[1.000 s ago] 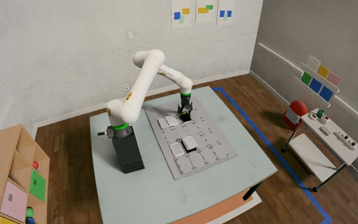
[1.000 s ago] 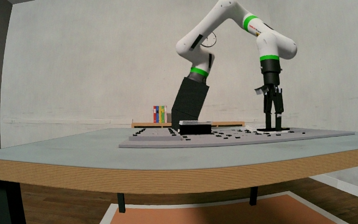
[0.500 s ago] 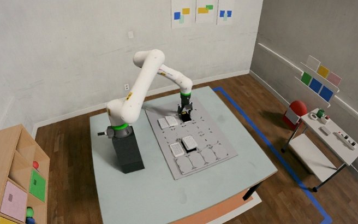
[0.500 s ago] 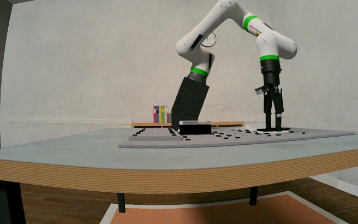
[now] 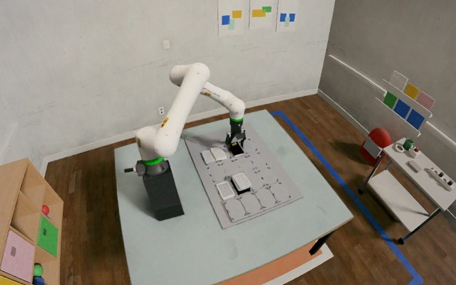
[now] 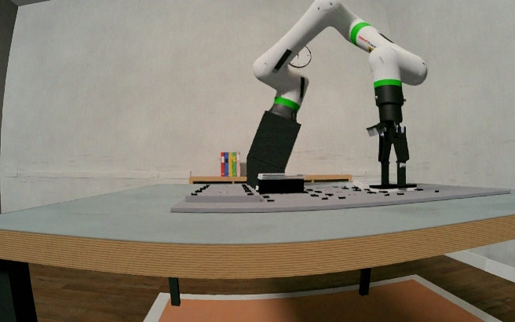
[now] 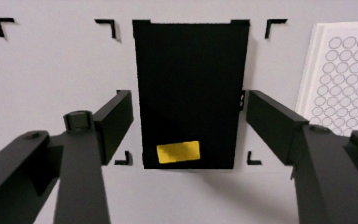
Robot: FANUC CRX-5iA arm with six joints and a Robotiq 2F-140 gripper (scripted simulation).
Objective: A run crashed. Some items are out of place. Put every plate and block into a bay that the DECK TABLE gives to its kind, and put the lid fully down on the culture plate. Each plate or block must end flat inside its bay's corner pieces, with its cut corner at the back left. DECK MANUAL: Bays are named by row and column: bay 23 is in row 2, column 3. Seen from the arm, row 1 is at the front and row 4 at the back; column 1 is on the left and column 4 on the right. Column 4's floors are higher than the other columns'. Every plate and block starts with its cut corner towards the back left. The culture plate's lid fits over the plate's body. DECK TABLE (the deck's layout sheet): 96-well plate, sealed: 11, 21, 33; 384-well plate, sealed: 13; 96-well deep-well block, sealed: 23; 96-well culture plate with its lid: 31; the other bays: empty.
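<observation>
Now: hand 2 cm above the lid. The rest, counted from my hand: white plate: 21 cm behind, 4 cm to the right, 3 cm below; then black deep-well block: 34 cm to the right, 4 cm behind, 2 cm below.
</observation>
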